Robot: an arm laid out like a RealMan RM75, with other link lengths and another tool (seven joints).
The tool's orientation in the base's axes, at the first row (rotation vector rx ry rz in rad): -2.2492, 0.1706, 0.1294
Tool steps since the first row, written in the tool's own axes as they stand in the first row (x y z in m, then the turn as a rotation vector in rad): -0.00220, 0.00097, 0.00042, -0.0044, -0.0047, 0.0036; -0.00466, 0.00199, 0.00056, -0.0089, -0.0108, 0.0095; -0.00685, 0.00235, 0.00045, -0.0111, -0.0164, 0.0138; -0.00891, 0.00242, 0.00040, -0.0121, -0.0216, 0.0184; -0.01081, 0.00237, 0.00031, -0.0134, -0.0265, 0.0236; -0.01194, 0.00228, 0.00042, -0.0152, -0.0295, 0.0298; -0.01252, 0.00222, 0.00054, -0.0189, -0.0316, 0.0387; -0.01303, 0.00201, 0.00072, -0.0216, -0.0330, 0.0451; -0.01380, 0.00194, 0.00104, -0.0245, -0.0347, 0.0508; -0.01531, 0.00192, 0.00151, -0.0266, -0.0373, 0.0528; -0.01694, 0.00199, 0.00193, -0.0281, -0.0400, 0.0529; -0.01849, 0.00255, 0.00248, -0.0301, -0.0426, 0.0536
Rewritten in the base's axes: -0.00234, -0.00011, -0.00067, -0.0037, 0.0061, 0.0020; -0.00494, -0.00044, -0.00116, -0.0073, 0.0148, 0.0036; -0.00716, -0.00058, -0.00104, -0.0087, 0.0218, 0.0055; -0.00920, -0.00050, -0.00074, -0.0090, 0.0288, 0.0067; -0.01106, -0.00039, -0.00036, -0.0096, 0.0360, 0.0073; -0.01216, -0.00016, -0.00019, -0.0111, 0.0428, 0.0060; -0.01273, 0.00001, -0.00013, -0.0147, 0.0513, 0.0025; -0.01320, 0.00033, -0.00001, -0.0173, 0.0573, 0.0000; -0.01396, 0.00068, -0.00004, -0.0201, 0.0631, -0.0019; -0.01546, 0.00117, -0.00009, -0.0218, 0.0664, -0.0008; -0.01709, 0.00158, -0.00016, -0.0228, 0.0683, 0.0014; -0.01873, 0.00178, -0.00070, -0.0244, 0.0706, 0.0032
